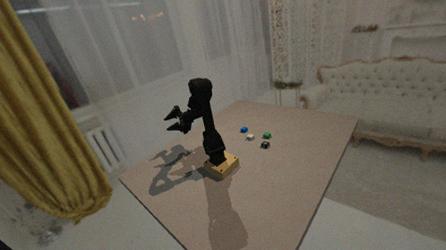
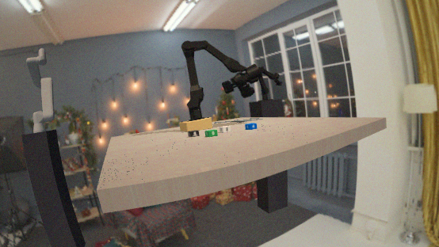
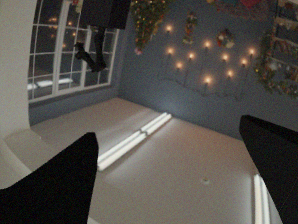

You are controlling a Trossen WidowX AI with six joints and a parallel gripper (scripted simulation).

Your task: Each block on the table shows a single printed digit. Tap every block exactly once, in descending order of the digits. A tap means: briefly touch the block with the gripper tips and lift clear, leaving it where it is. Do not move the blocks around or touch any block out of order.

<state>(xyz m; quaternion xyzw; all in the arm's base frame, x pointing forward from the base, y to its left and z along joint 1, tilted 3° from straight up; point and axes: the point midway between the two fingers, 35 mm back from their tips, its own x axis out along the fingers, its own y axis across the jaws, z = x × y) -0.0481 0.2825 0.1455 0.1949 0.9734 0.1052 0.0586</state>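
Right now the black block is 37 cm to the right of my gripper tip, 34 cm ahead of it and 19 cm below it. Round my gripper tip: blue block (41 cm ahead, 19 cm below, 17 cm to the right); then white block (36 cm ahead, 25 cm to the right, 19 cm below); then green block (42 cm ahead, 33 cm to the right, 19 cm below).
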